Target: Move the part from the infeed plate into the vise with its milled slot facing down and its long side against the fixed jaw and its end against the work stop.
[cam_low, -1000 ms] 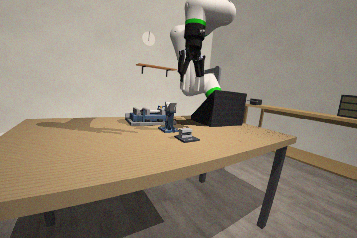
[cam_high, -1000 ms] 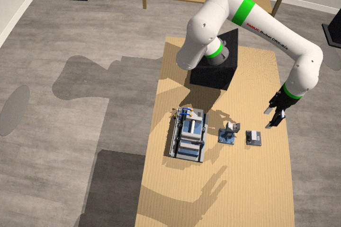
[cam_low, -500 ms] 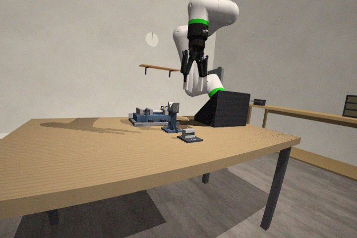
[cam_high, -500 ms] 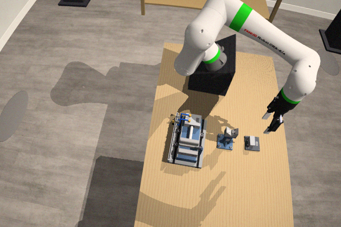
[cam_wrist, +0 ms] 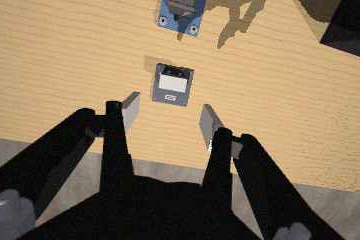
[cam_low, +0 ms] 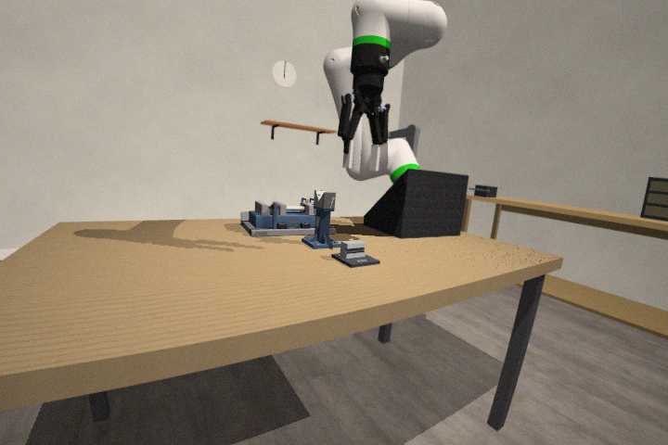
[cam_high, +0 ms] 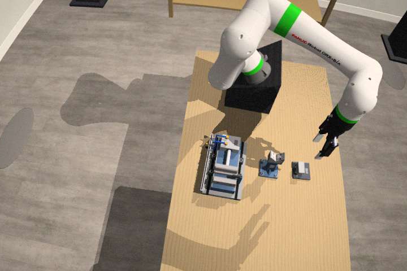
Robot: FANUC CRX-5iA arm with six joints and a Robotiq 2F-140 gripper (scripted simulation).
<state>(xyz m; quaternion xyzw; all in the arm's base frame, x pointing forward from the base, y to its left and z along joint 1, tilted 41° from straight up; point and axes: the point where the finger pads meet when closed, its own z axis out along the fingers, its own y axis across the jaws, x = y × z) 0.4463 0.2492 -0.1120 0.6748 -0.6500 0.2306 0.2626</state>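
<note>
The part lies 23 cm below my hand and 1 cm to the left of it. Also, from my hand: dark infeed plate: 26 cm below, 1 cm to the left; then V-block post: 20 cm below, 15 cm to the right, 1 cm ahead; then work stop: 32 cm to the right, 17 cm below, 11 cm ahead.
</note>
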